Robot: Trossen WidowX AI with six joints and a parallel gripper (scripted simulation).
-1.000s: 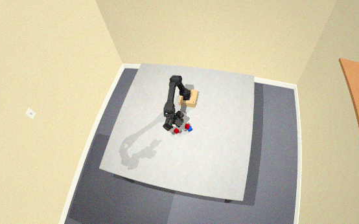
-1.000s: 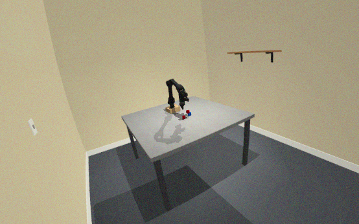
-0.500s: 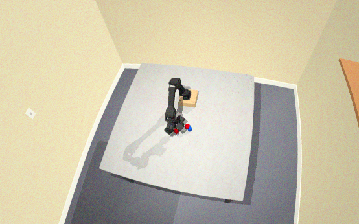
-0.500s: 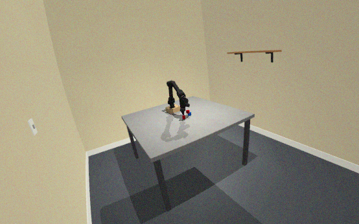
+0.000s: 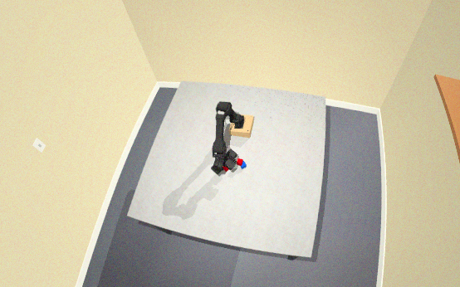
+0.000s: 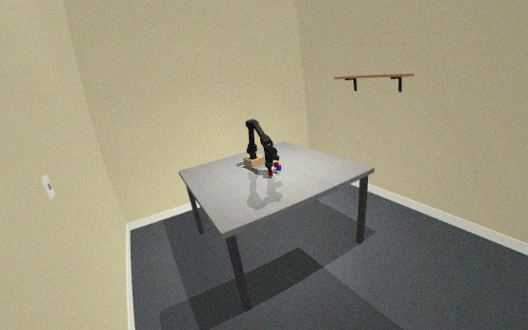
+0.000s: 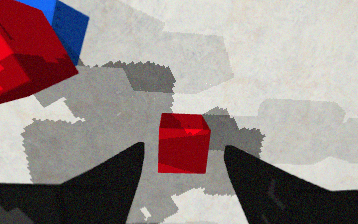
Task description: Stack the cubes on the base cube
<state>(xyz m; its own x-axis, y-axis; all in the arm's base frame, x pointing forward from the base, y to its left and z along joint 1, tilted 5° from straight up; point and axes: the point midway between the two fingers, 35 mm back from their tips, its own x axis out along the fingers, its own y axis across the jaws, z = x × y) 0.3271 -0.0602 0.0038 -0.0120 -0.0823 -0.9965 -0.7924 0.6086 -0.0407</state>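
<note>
Right now my gripper tip is 30 mm past the red cube, 90 mm to the right of it and 20 mm below it. Also, from my gripper tip: blue cube (30 mm behind, 110 mm to the left, 10 mm below).
</note>
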